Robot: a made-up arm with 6 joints.
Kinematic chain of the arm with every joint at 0, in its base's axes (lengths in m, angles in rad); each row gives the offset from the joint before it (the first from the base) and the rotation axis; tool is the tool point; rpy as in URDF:
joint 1: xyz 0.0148 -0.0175 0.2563 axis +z
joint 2: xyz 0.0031 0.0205 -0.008 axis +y
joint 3: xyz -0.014 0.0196 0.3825 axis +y
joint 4: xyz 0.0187 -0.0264 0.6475 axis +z
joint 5: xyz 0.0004 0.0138 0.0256 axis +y
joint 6: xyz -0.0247 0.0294 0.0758 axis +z
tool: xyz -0.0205 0.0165 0.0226 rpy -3.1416 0 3.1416
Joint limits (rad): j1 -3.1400..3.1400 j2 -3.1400..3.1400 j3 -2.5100..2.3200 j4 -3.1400..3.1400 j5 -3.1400..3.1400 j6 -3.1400..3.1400
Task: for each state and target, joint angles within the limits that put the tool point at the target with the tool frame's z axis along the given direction. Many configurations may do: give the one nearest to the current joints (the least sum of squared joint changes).
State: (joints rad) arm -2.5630 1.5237 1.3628 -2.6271 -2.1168 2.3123
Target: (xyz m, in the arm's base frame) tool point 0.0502 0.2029 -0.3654 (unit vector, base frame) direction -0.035 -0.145 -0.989
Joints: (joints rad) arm -1.7414 2.3872 1.5756 -3.1296 -2.1711 2.3635
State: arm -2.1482 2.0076 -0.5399 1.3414 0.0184 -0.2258
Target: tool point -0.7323 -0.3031 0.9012 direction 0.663 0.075 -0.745
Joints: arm -2.6879 1.5676 -0.9786 2.0250 -0.2510 -0.2972
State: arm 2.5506 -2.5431 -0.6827 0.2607 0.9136 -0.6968
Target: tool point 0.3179 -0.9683 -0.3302 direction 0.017 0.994 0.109
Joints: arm 1.9612 -1.9624 -0.1691 0.7866 0.5902 -0.5755
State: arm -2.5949 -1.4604 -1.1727 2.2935 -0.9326 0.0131
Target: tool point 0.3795 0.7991 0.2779 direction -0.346 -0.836 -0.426
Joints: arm -2.0532 -0.6692 -1.4576 3.0448 -0.9997 0.0144
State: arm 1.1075 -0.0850 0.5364 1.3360 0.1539 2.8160
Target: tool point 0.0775 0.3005 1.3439 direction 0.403 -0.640 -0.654
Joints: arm 1.1672 0.2106 0.0970 1.2421 0.7171 2.4584
